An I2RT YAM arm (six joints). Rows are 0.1 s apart.
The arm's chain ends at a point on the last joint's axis. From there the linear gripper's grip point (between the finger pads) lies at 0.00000 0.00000 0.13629 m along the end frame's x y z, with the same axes.
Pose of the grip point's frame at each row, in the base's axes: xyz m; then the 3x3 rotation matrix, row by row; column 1 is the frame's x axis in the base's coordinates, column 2 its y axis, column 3 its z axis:
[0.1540, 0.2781, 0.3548], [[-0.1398, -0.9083, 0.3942], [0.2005, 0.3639, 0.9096], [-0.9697, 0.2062, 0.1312]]
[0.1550, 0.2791, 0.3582], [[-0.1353, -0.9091, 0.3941], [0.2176, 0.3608, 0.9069], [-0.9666, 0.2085, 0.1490]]
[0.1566, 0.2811, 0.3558], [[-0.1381, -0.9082, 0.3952], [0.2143, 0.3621, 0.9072], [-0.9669, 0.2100, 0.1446]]
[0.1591, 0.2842, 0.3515], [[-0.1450, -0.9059, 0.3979], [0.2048, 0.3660, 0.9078], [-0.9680, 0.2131, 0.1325]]
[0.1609, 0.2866, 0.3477], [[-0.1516, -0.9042, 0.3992], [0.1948, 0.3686, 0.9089], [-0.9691, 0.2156, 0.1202]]
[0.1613, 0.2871, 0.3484], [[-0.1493, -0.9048, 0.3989], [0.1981, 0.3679, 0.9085], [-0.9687, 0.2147, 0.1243]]
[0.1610, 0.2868, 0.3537], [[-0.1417, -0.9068, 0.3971], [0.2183, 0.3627, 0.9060], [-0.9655, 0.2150, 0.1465]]
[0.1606, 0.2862, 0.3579], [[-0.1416, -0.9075, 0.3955], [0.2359, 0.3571, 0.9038], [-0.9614, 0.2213, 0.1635]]
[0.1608, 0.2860, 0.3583], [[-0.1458, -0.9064, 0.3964], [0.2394, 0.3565, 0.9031], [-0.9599, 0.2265, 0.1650]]
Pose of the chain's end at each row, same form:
[0.1003, 0.1541, 0.3369], [[-0.1398, -0.9083, 0.3942], [0.2005, 0.3639, 0.9096], [-0.9697, 0.2062, 0.1312]]
[0.1013, 0.1555, 0.3379], [[-0.1353, -0.9091, 0.3941], [0.2176, 0.3608, 0.9069], [-0.9666, 0.2085, 0.1490]]
[0.1027, 0.1575, 0.3361], [[-0.1381, -0.9082, 0.3952], [0.2143, 0.3621, 0.9072], [-0.9669, 0.2100, 0.1446]]
[0.1049, 0.1605, 0.3334], [[-0.1450, -0.9059, 0.3979], [0.2048, 0.3660, 0.9078], [-0.9680, 0.2131, 0.1325]]
[0.1065, 0.1627, 0.3313], [[-0.1516, -0.9042, 0.3992], [0.1948, 0.3686, 0.9089], [-0.9691, 0.2156, 0.1202]]
[0.1069, 0.1633, 0.3315], [[-0.1493, -0.9048, 0.3989], [0.1981, 0.3679, 0.9085], [-0.9687, 0.2147, 0.1243]]
[0.1069, 0.1633, 0.3337], [[-0.1417, -0.9068, 0.3971], [0.2183, 0.3627, 0.9060], [-0.9655, 0.2150, 0.1465]]
[0.1067, 0.1630, 0.3356], [[-0.1416, -0.9075, 0.3955], [0.2359, 0.3571, 0.9038], [-0.9614, 0.2213, 0.1635]]
[0.1068, 0.1629, 0.3358], [[-0.1458, -0.9064, 0.3964], [0.2394, 0.3565, 0.9031], [-0.9599, 0.2265, 0.1650]]

